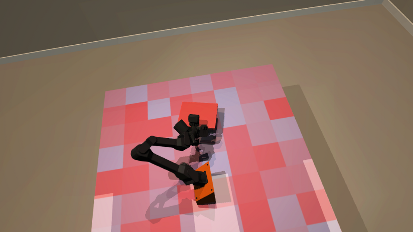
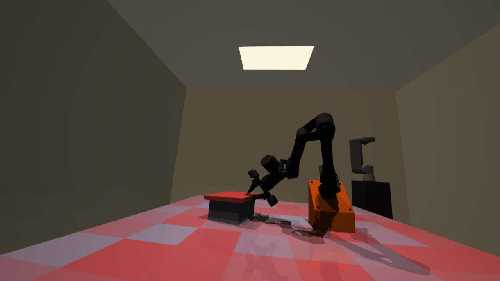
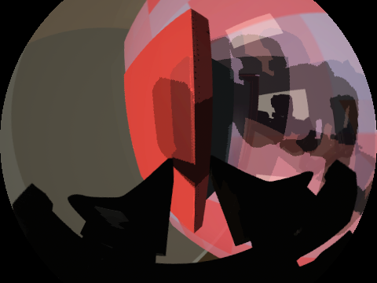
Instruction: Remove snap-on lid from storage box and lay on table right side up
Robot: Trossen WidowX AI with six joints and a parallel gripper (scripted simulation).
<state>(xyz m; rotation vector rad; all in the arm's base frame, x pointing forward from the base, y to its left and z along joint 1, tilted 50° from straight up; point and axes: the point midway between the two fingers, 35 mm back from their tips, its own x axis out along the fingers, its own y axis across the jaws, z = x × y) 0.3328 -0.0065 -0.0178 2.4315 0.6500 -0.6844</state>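
My gripper tip is 7 cm short of the lid and 3 cm to the left of it. The rest, counted from my gripper tip: storage box: 7 cm ahead, 3 cm to the right, 5 cm below.
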